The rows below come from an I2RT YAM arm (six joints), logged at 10 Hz.
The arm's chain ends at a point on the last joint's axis. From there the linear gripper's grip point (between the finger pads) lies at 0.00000 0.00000 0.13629 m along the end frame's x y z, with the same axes.
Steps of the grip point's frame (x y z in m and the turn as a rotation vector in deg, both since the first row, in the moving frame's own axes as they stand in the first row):
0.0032, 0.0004, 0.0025, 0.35, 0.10, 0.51
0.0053, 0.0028, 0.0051, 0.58, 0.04, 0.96
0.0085, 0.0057, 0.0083, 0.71, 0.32, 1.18
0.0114, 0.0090, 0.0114, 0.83, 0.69, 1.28
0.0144, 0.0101, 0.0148, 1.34, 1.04, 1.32
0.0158, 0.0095, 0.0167, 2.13, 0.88, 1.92
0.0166, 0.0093, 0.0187, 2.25, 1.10, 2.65
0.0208, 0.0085, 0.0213, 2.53, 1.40, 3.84
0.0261, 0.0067, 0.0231, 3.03, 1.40, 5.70
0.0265, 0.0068, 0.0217, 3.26, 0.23, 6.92
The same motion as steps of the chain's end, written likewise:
0.0030, 0.0012, 0.0025, 0.35, 0.10, 0.51
0.0052, 0.0042, 0.0051, 0.58, 0.04, 0.96
0.0077, 0.0074, 0.0083, 0.71, 0.32, 1.18
0.0097, 0.0110, 0.0114, 0.83, 0.69, 1.28
0.0119, 0.0133, 0.0149, 1.34, 1.04, 1.32
0.0136, 0.0145, 0.0168, 2.13, 0.88, 1.92
0.0139, 0.0146, 0.0188, 2.25, 1.10, 2.65
0.0173, 0.0144, 0.0215, 2.53, 1.40, 3.84
0.0224, 0.0137, 0.0233, 3.03, 1.40, 5.70
0.0255, 0.0145, 0.0219, 3.26, 0.23, 6.92

